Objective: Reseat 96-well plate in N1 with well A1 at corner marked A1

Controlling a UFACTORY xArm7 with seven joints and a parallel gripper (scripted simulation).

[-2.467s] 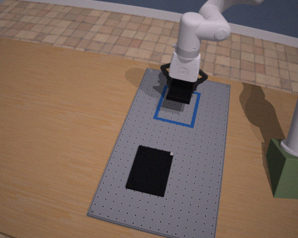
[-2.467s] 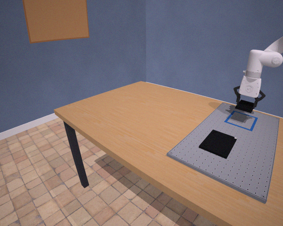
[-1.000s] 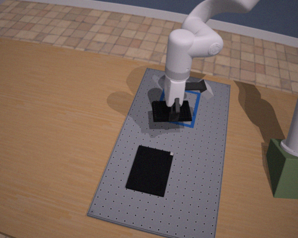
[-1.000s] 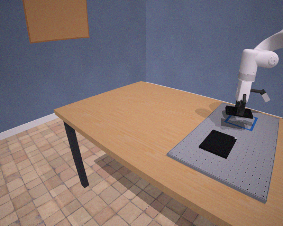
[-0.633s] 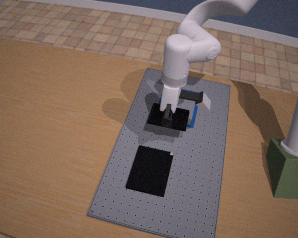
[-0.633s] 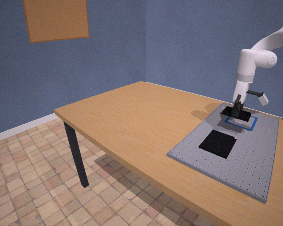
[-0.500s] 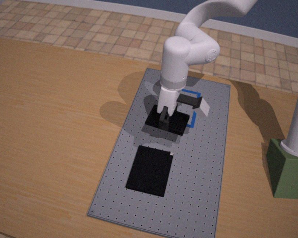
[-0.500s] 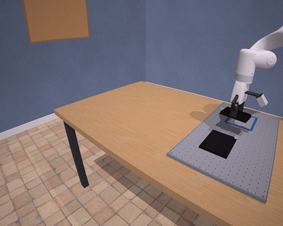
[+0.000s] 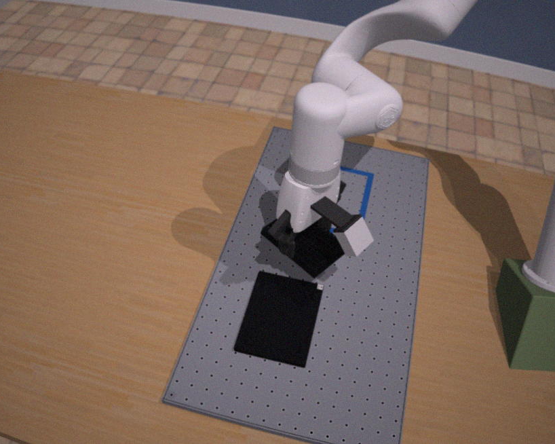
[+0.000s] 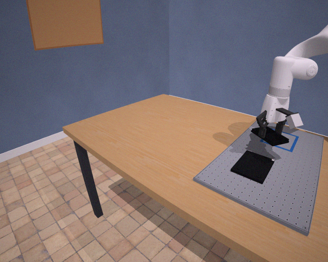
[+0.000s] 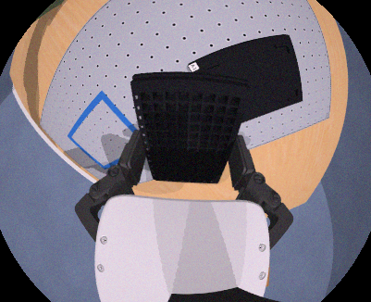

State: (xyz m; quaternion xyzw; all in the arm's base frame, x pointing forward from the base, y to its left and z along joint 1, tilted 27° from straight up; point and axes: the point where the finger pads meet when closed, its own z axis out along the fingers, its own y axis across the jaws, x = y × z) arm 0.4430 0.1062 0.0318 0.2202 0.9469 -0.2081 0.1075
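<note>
Now: the black plate nest N1 110 mm to the left of my hand and 100 mm below it. The rest, counted from my hand: small white A1 mark 90 mm below, 40 mm behind, 30 mm to the left; black 96-well plate 10 mm below.
</note>
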